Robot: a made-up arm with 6 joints.
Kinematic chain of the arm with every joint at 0, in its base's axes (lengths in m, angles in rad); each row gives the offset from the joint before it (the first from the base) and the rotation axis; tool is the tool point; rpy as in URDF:
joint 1: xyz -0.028 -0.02 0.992 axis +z
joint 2: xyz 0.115 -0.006 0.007 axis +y
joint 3: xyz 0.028 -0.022 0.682 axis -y
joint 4: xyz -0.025 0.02 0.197 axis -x
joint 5: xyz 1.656 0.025 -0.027 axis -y
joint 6: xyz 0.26 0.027 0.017 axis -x
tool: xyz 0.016 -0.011 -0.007 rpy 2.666 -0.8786 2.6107
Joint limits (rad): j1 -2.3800..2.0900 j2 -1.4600..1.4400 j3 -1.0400..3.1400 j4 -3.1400..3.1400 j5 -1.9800..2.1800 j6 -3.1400..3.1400
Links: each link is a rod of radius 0.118 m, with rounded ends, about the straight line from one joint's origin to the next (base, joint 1, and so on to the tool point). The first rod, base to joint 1, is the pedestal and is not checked.
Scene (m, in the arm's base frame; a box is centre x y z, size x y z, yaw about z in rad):
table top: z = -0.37
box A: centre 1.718 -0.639 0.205 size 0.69 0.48 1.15 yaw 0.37
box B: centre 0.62 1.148 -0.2 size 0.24 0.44 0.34 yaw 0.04
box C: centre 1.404 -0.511 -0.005 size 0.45 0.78 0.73 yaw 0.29
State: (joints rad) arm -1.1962 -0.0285 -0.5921 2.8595 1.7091 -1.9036
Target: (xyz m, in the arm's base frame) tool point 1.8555 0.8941 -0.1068
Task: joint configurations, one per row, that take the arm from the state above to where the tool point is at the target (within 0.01 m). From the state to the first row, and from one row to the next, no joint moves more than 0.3 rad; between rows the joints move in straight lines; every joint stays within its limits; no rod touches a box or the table.
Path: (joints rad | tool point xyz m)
1: -0.9606 0.0453 -0.3438 2.6812 1.5933 -2.0444 | 0.9534 -1.3436 1.0167
2: -0.7250 0.1190 -0.0954 2.5029 1.4776 -2.1851 | 1.3948 -1.1617 1.2828
3: -0.4895 0.1928 0.1529 2.3246 1.3618 -2.3259 | 1.7491 -0.8228 1.5778
4: -0.2539 0.2666 0.4013 2.1463 1.2461 -2.4667 | 1.9561 -0.3720 1.8904
5: -0.0183 0.3404 0.6496 1.9680 1.1303 -2.6075 | 1.9802 0.1223 2.2056
6: 0.0984 0.5784 0.6163 2.1526 1.0374 -2.4211 | 2.2150 0.3408 1.6442
7: 0.2151 0.8165 0.5831 2.3373 0.9446 -2.2348 | 2.2648 0.5775 1.0423
8: 0.3317 1.0546 0.5499 2.5220 0.8517 -2.0484 | 2.1358 0.7775 0.4451
9: 0.4484 1.2927 0.5166 2.7067 0.7589 -1.8621 | 1.8555 0.8940 -0.1069

